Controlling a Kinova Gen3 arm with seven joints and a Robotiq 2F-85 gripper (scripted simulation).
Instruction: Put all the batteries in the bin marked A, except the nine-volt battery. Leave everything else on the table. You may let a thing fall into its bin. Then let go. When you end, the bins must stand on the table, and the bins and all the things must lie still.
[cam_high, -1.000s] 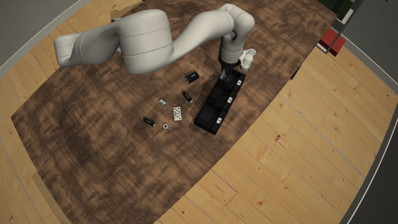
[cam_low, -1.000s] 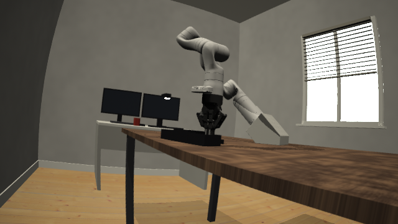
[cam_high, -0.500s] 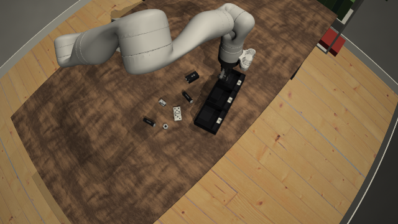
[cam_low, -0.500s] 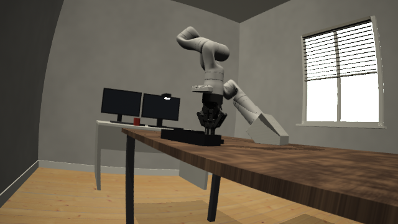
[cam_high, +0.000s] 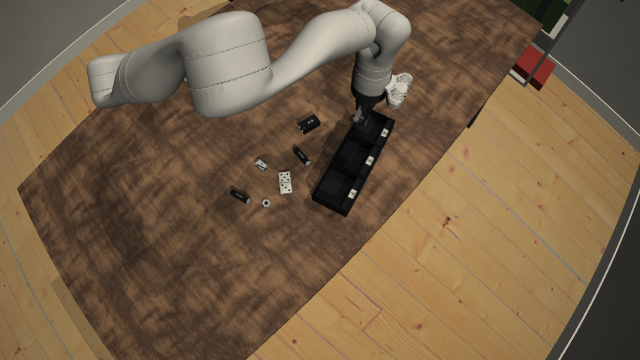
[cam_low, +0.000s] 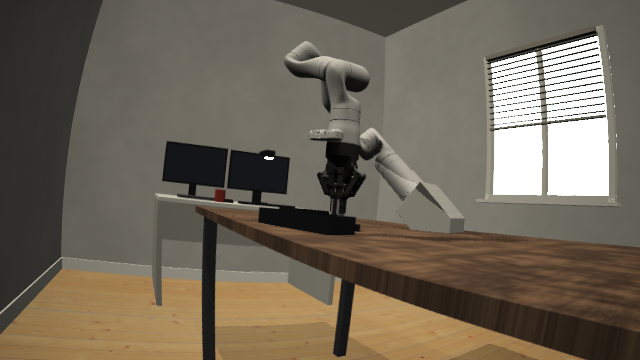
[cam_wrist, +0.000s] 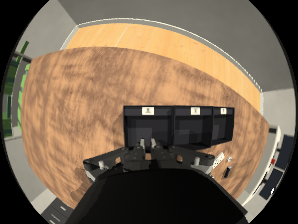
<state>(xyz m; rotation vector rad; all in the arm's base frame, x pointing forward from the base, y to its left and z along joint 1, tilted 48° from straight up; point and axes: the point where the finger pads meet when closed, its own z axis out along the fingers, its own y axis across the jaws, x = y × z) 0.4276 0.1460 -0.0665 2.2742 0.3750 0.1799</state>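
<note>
Now: hand 5 cm past the metal nut, 28 cm to the left of it and 5 cm above it. Round my hand: black nine-volt battery: 10 cm behind, 8 cm to the right, 5 cm below; white domino: 5 cm behind, 22 cm to the right, 5 cm below; grey metal piece: 11 cm behind, 22 cm to the right, 5 cm below.
</note>
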